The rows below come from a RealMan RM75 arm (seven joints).
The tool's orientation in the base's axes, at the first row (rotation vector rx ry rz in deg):
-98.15, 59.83, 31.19
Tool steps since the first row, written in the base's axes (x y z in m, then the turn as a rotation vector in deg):
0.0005, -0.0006, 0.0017, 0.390, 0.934, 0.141
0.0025, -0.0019, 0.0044, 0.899, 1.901, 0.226
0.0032, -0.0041, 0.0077, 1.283, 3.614, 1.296
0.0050, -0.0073, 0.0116, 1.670, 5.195, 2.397
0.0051, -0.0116, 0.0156, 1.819, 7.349, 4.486
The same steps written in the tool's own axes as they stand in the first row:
-0.0008, -0.0012, -0.0011, -0.264, -0.507, 0.847
-0.0013, -0.0042, -0.0031, -0.436, -1.089, 1.760
-0.0026, -0.0063, -0.0063, -1.710, -2.165, 2.962
-0.0034, -0.0095, -0.0106, -2.955, -3.245, 4.032
-0.0047, -0.0112, -0.0160, -5.297, -4.706, 5.219

